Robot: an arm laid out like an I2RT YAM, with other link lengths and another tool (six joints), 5 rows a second.
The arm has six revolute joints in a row. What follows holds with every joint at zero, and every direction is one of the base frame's.
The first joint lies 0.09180 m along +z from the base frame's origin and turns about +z.
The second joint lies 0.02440 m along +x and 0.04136 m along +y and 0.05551 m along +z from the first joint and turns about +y.
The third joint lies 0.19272 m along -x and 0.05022 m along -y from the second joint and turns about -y.
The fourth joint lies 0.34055 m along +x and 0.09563 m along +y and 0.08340 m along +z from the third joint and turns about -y.
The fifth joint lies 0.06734 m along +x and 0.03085 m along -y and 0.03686 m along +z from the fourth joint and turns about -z.
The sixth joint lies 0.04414 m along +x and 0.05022 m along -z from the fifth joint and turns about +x.
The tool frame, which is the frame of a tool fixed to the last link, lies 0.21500 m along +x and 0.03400 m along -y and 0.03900 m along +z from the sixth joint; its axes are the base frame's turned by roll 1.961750, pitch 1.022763 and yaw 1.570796 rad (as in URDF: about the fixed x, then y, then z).
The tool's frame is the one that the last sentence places.
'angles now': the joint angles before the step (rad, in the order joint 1, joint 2, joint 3, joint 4, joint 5, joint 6). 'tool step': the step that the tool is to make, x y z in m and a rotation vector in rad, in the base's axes. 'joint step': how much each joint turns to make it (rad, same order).
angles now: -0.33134 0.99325 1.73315 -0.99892 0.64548 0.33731
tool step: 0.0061 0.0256 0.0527 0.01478 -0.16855 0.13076
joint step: -0.00023 0.04446 0.17192 0.00010 -0.14175 0.05007
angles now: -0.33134 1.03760 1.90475 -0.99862 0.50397 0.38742
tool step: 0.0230 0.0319 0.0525 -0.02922 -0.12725 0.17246
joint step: 0.00027 0.06379 0.14477 0.04820 -0.17260 0.00241
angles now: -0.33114 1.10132 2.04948 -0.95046 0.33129 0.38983
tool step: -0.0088 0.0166 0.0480 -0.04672 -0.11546 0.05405
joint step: 0.00069 0.02534 0.08958 0.06125 -0.05363 -0.00361
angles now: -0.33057 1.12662 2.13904 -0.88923 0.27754 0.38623
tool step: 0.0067 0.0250 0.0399 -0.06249 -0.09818 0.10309
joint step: -0.00100 0.00845 0.02770 0.09585 -0.10722 -0.00823
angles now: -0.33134 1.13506 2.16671 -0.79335 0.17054 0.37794
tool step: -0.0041 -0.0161 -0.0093 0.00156 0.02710 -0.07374
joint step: 0.00008 -0.00307 -0.02402 -0.00023 0.07026 -0.02432
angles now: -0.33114 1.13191 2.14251 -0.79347 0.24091 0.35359
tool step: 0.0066 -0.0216 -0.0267 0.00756 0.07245 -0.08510
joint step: -0.00031 -0.01055 -0.07136 -0.00101 0.08027 -0.03312
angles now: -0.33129 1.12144 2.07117 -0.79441 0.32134 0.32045
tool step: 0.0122 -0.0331 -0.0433 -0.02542 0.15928 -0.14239
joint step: 0.00012 0.00672 -0.10076 0.00169 0.13401 -0.09710
